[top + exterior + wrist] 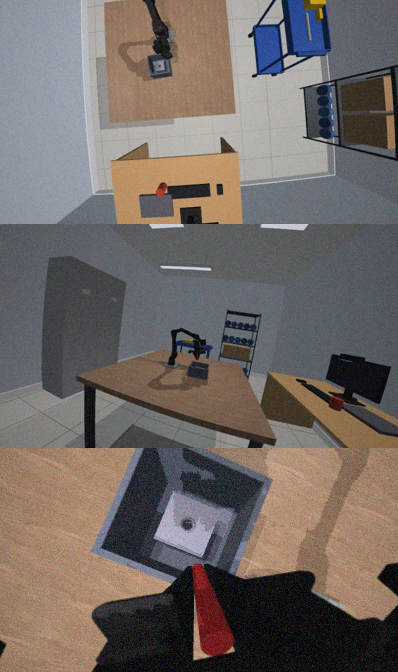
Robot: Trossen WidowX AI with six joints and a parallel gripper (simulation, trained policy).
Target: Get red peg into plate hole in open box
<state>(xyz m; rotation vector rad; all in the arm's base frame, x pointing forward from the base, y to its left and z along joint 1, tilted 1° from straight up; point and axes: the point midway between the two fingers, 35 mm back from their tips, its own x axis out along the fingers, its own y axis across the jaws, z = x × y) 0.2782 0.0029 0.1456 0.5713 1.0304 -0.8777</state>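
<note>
Right now my gripper tip is 4 cm short of the plate, 6 cm to the left of it and 8 cm above it. The rest, counted from my gripper tip: grey box 4 cm ahead, 6 cm to the right, 10 cm below; red peg 1 cm behind, 1 cm to the left, 3 cm above.
</note>
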